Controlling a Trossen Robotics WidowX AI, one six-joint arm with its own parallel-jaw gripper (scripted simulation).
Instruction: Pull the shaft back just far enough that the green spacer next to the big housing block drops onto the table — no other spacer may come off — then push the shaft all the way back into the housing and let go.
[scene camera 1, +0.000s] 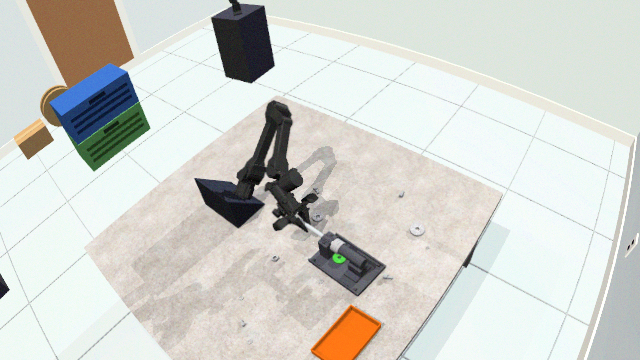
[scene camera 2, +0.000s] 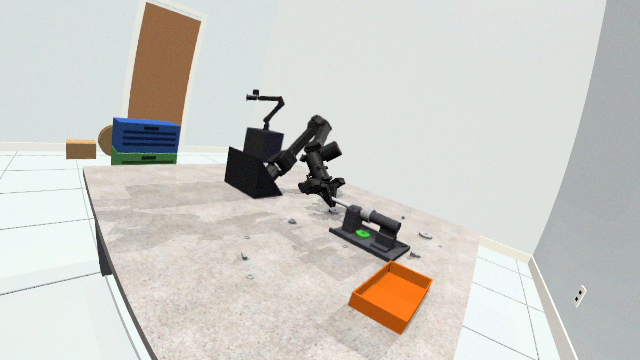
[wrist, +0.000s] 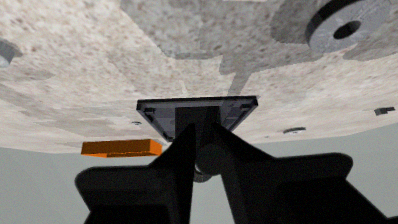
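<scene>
My gripper (scene camera 1: 309, 230), (scene camera 2: 333, 206), (wrist: 203, 128). Housing block (wrist: 169, 117). Orange tray (wrist: 119, 148).
</scene>
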